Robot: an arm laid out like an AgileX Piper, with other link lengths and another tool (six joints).
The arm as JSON. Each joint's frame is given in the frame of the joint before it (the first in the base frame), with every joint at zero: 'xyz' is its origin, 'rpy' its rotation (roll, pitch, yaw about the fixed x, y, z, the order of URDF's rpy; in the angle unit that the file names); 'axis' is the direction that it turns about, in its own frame. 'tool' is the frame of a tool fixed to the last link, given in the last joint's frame.
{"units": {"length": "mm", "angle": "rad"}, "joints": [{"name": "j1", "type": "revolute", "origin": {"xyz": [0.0, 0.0, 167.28], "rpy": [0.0, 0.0, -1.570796]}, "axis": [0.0, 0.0, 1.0]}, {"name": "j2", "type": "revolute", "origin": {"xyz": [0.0, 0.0, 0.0], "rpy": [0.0, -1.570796, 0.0]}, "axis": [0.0, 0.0, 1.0]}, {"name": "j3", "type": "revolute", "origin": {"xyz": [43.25, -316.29, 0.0], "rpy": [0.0, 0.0, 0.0]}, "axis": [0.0, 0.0, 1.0]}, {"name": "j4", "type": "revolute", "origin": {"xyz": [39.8, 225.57, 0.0], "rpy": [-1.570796, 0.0, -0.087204]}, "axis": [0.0, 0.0, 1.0]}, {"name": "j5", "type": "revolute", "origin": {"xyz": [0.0, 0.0, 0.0], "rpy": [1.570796, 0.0, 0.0]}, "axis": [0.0, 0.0, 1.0]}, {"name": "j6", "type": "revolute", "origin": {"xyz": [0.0, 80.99, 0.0], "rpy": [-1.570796, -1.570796, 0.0]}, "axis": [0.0, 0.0, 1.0]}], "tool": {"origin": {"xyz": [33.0, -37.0, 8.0], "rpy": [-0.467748, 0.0, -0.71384]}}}
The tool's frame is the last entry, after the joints.
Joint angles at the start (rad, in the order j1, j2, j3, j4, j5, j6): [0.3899, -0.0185, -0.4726, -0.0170, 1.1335, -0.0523]
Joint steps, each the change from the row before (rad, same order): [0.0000, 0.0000, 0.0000, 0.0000, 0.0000, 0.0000]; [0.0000, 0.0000, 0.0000, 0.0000, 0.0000, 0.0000]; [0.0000, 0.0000, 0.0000, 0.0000, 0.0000, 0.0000]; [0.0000, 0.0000, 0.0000, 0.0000, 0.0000, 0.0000]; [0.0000, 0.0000, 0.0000, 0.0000, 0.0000, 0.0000]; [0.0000, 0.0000, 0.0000, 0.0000, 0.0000, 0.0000]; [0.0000, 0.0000, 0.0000, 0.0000, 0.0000, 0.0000]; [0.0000, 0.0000, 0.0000, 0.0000, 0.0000, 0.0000]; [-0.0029, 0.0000, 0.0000, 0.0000, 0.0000, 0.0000]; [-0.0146, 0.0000, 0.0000, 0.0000, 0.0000, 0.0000]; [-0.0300, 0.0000, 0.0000, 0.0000, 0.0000, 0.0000]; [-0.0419, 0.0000, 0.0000, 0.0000, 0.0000, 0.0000]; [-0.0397, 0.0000, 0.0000, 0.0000, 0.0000, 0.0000]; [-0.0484, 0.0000, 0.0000, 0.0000, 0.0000, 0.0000]
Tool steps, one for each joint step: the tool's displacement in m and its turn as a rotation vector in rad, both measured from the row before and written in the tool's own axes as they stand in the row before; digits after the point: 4 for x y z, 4 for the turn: [0.0000, 0.0000, 0.0000, 0.0000, 0.0000, 0.0000]; [0.0000, 0.0000, 0.0000, 0.0000, 0.0000, 0.0000]; [0.0000, 0.0000, 0.0000, 0.0000, 0.0000, 0.0000]; [0.0000, 0.0000, 0.0000, 0.0000, 0.0000, 0.0000]; [0.0000, 0.0000, 0.0000, 0.0000, 0.0000, 0.0000]; [0.0000, 0.0000, 0.0000, 0.0000, 0.0000, 0.0000]; [0.0000, 0.0000, 0.0000, 0.0000, 0.0000, 0.0000]; [0.0000, 0.0000, 0.0000, 0.0000, 0.0000, 0.0000]; [0.0001, 0.0001, 0.0002, 0.0017, -0.0022, 0.0006]; [0.0007, 0.0007, 0.0008, 0.0088, -0.0113, 0.0029]; [0.0014, 0.0015, 0.0016, 0.0180, -0.0233, 0.0060]; [0.0020, 0.0021, 0.0022, 0.0251, -0.0325, 0.0083]; [0.0019, 0.0020, 0.0021, 0.0238, -0.0308, 0.0079]; [0.0022, 0.0024, 0.0026, 0.0290, -0.0375, 0.0096]
